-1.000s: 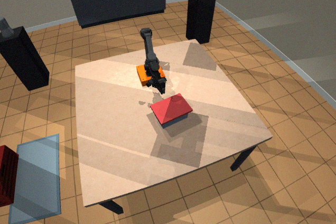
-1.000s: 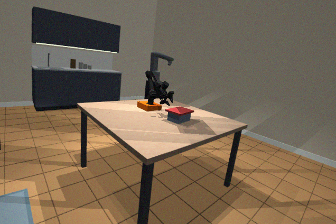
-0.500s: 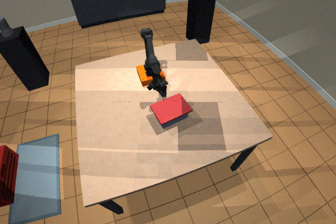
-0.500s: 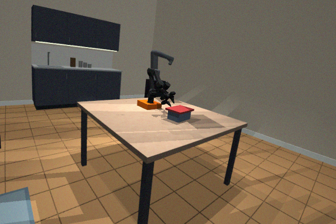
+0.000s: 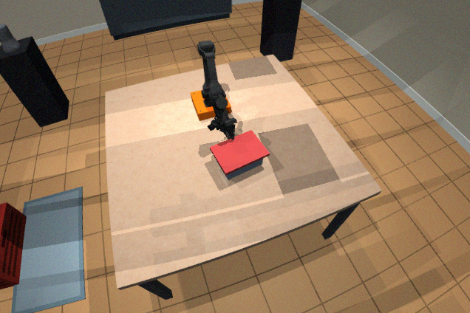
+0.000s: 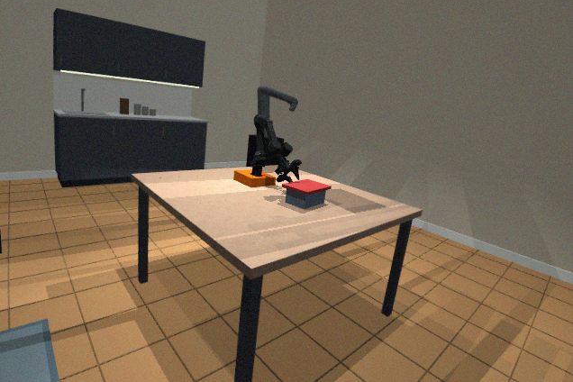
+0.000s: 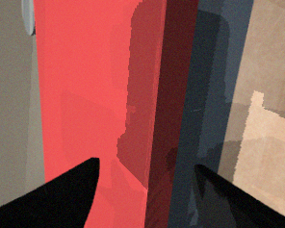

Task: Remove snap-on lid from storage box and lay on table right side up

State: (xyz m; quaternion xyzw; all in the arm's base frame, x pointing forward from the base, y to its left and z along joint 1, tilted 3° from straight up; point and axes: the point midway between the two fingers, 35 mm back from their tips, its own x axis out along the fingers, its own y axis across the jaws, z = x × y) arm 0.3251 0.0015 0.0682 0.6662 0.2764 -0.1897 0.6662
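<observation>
The red lid is 80 mm ahead of my gripper tip and 10 mm to the left of it. From my gripper tip the other things lie so: blue-grey storage box (80 mm ahead, 50 mm below, 10 mm to the left).
</observation>
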